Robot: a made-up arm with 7 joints.
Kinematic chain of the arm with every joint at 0, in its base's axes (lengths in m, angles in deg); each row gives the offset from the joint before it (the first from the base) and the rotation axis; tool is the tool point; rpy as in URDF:
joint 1: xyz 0 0 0.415 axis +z
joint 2: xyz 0 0 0 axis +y
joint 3: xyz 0 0 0.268 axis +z
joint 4: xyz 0.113 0 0 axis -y
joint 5: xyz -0.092 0 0.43 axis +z
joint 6: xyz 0 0 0 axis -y
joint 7: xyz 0.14 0 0 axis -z
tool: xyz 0 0 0 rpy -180 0 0
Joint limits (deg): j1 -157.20..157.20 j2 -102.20..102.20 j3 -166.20..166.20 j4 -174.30..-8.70 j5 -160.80..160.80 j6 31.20..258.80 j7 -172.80..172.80
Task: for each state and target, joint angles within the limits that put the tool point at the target. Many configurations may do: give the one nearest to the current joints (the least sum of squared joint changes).
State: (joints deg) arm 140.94 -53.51 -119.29 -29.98 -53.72 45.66 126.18
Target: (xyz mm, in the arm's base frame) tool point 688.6 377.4 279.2
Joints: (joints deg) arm 157.20 -85.73 -102.04 -74.56 -52.95 69.14 126.18
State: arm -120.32 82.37 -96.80 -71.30 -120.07 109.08 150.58
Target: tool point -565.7 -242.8 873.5
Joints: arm -97.06 79.82 -130.80 -83.96 -123.90 114.03 150.58
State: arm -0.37 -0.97 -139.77 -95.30 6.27 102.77 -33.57
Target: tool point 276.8 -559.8 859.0
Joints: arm 36.40 28.89 -116.55 -95.43 5.34 102.45 -33.57
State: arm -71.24 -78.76 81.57 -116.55 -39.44 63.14 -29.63
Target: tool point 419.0 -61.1 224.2
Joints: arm -79.88 -70.51 113.65 -149.40 -32.33 60.16 -29.63
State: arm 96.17 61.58 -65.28 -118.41 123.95 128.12 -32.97
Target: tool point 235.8 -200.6 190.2
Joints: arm 78.58 62.53 -51.51 -163.35 133.91 131.31 -32.97
